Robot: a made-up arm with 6 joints.
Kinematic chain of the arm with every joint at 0, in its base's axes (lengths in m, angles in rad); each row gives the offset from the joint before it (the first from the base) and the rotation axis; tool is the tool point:
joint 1: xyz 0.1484 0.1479 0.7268 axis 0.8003 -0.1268 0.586
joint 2: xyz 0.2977 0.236 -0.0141 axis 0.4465 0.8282 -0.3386
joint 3: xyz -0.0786 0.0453 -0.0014 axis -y
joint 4: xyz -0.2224 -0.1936 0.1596 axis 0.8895 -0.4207 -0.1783
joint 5: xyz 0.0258 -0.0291 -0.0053 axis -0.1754 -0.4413 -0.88
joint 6: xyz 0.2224 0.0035 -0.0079 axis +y
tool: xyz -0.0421 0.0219 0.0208
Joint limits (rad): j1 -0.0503..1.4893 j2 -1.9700..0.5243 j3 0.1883..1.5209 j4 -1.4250..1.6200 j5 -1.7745..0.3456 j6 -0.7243..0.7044
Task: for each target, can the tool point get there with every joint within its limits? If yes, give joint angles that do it. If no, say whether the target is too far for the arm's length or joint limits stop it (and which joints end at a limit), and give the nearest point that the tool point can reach.
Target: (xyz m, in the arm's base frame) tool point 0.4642 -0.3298 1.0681
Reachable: no: joint limits stop it (at a limit: joint 1, joint 2, joint 3, joint 4, joint 6) | nearest point 0.2886 -0.1163 0.9665 | short by 0.295 m
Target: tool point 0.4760 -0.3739 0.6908
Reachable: no: joint limits stop it (at a limit: joint 1, joint 2, joint 4, joint 6) | nearest point 0.4797 -0.0948 0.6432 | short by 0.283 m
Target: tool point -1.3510 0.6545 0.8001
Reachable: no: too far | nearest point -0.1487 0.2598 0.7917 | short by 1.265 m
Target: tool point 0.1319 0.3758 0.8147
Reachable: yes | joints 0.5413 0.2194 1.1539 -0.0193 -0.9806 0.1768
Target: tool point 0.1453 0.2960 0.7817
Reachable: yes | joints 0.4125 -0.2737 0.9165 0.3552 -0.6776 0.1228
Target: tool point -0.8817 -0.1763 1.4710
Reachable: no: too far | nearest point -0.1103 0.0888 0.9340 | short by 0.977 m
